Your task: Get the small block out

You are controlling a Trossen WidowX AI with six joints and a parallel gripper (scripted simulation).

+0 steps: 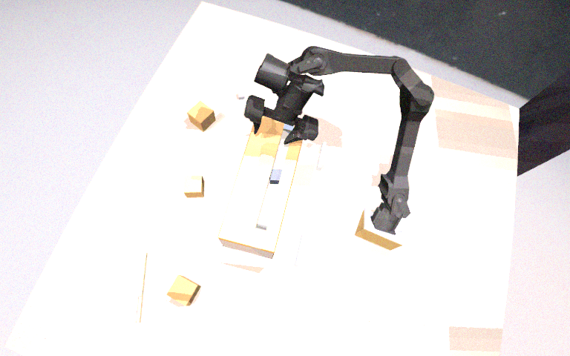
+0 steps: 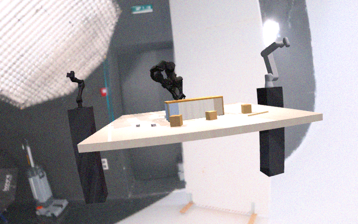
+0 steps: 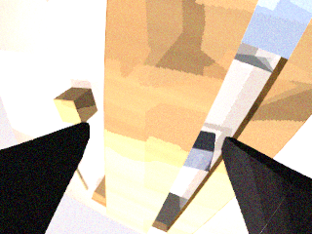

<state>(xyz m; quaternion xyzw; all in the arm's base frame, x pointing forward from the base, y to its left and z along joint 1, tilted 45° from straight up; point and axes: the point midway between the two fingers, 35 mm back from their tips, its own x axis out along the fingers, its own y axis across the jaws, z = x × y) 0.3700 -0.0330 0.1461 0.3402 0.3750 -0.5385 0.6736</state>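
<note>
Right now the clear-fronted box is 5 cm behind my gripper tip, 9 cm to the left of it and 10 cm below it. The rest, counted from my gripper tip: thin rod 22 cm ahead, 45 cm to the left, 16 cm below; then grey block 4 cm behind, 7 cm to the left, 8 cm below.
</note>
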